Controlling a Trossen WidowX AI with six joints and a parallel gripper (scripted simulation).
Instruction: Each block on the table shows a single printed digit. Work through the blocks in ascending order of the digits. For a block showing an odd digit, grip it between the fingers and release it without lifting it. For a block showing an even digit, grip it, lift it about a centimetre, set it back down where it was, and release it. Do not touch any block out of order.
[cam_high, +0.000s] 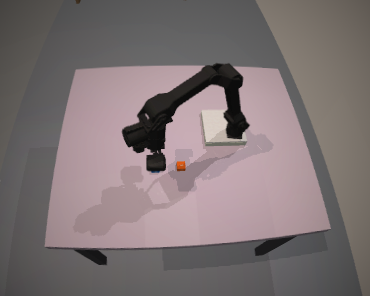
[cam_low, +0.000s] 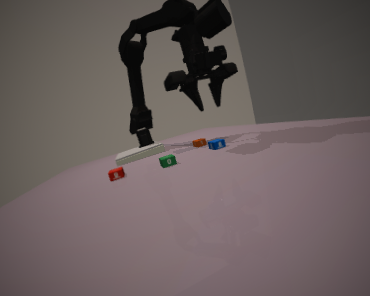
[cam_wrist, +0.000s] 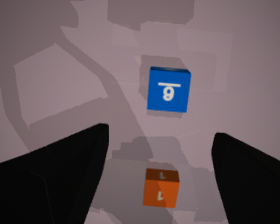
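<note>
The blue block is 9 cm below my gripper tip and 1 cm to the right of it. The rest, counted from my gripper tip: orange block: 10 cm behind, 9 cm below, 2 cm to the right; then red block: 27 cm to the right, 9 cm below; then green block: 14 cm to the right, 9 cm below, 2 cm ahead.
</note>
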